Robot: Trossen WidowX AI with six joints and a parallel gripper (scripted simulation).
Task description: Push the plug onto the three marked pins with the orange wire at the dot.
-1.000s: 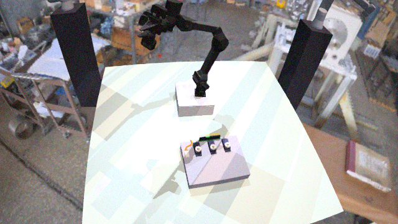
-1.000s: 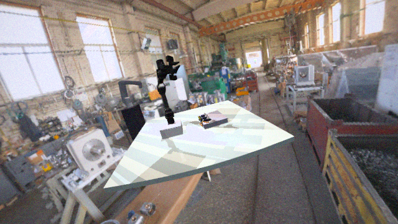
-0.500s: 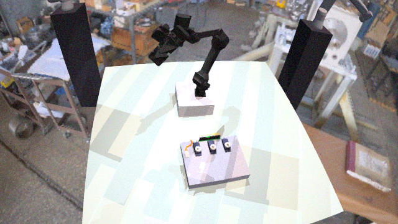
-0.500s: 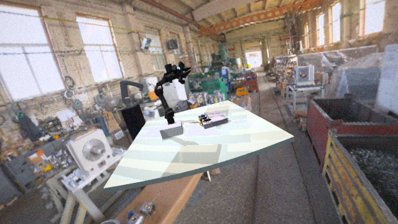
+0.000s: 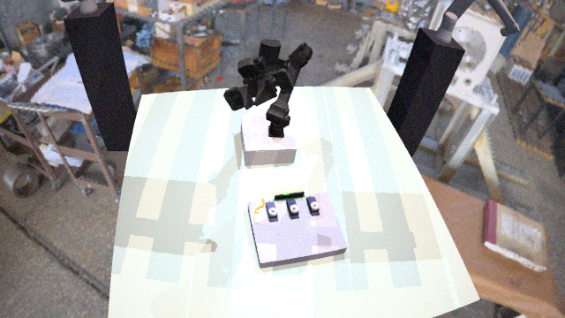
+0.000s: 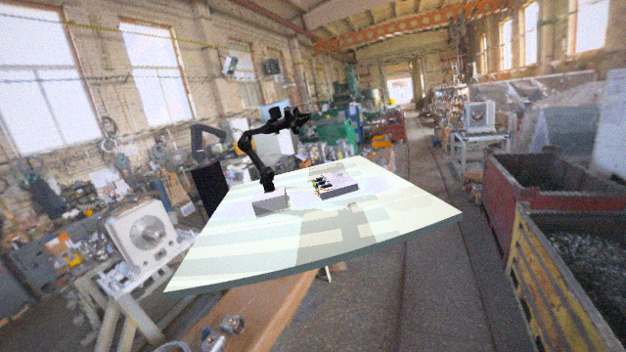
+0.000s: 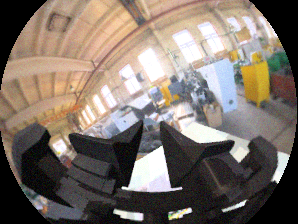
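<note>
Now: gripper tip 5 cm past the green band, 14 cm to the right of it and 43 cm above it. From my gripper tip the other things lie so: printed holder 10 cm ahead, 18 cm to the left, 47 cm below.
</note>
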